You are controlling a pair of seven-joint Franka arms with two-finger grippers.
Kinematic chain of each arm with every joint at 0, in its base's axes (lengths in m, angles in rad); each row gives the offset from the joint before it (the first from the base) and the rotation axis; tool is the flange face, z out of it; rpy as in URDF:
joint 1: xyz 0 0 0.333 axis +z
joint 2: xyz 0 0 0 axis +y
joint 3: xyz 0 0 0.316 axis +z
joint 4: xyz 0.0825 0 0 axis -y
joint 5: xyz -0.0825 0 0.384 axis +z
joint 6: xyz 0 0 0 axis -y
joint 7: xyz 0.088 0 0 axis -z
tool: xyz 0 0 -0.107 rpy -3.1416 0 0
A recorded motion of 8 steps. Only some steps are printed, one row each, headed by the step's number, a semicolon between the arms.
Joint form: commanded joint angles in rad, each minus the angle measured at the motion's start. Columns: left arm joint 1, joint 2, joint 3, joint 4, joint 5, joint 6, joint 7; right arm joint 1, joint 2, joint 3, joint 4, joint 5, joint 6, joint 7.
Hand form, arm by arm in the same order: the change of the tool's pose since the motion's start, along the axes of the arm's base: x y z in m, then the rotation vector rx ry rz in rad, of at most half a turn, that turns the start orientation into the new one. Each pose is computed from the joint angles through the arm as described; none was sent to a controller.
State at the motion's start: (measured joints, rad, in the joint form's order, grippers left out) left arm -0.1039 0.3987 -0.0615 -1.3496 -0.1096 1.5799 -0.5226; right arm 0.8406 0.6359 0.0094 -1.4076 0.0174 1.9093 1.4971
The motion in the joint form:
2: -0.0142 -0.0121 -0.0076 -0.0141 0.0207 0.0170 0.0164; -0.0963 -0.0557 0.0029 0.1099 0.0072 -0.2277 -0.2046
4: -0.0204 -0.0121 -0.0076 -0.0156 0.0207 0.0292 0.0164; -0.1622 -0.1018 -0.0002 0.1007 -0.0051 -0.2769 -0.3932
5: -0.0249 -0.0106 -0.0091 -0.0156 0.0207 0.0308 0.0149; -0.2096 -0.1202 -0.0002 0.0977 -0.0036 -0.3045 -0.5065
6: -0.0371 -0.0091 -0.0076 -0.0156 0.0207 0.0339 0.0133; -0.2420 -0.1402 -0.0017 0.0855 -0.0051 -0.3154 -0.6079
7: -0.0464 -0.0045 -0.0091 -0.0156 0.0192 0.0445 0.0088; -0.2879 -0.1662 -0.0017 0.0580 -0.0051 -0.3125 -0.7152
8: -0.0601 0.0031 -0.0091 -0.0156 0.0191 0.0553 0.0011; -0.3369 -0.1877 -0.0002 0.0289 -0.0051 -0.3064 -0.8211
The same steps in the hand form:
2: -0.0035 -0.0110 0.0025 0.0127 -0.0196 -0.0392; 0.0415 -0.0507 0.0735 -0.0104 0.0702 0.1103
4: -0.0030 -0.0152 0.0027 0.0111 -0.0301 -0.0440; 0.0654 -0.0941 0.0980 -0.0003 0.0907 0.2317
5: -0.0033 -0.0190 0.0018 0.0107 -0.0301 -0.0482; 0.0810 -0.1229 0.1075 0.0134 0.1128 0.2957
6: -0.0042 -0.0261 0.0010 0.0110 -0.0316 -0.0571; 0.0903 -0.1445 0.1149 0.0270 0.1238 0.3623
7: -0.0038 -0.0333 -0.0012 0.0084 -0.0367 -0.0618; 0.1022 -0.1736 0.1201 0.0464 0.1312 0.4222
8: -0.0035 -0.0426 -0.0055 0.0085 -0.0390 -0.0666; 0.1137 -0.2038 0.1216 0.0658 0.1402 0.4789

